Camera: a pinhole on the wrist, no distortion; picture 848 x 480 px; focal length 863.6 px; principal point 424.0 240.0 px. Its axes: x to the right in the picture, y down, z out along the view. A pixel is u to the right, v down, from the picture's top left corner.
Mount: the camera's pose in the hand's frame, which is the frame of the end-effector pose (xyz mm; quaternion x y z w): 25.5 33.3 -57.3 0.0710 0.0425 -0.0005 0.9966
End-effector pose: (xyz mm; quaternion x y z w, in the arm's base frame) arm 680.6 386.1 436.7 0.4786 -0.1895 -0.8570 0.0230
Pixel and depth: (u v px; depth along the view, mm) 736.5 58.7 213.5
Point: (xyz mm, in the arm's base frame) 505.0 440.0 390.9
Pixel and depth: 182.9 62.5 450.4
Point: 412.9 630.1 625.4
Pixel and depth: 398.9 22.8 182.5
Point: 570.2 448.8 449.7
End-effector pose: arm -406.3 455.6 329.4 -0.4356 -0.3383 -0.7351 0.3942
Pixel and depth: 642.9 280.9 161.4
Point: -377.9 508.1 443.7
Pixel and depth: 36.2 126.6 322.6
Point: -326.1 731.7 342.2
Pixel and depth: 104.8 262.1 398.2
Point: -260.7 780.6 384.8
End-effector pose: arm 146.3 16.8 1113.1 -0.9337 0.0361 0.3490 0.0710
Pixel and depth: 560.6 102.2 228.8
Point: 107.7 75.2 944.4
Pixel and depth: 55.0 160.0 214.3
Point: 9.5 59.7 1027.6
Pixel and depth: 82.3 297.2 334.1
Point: -98.5 56.3 949.6
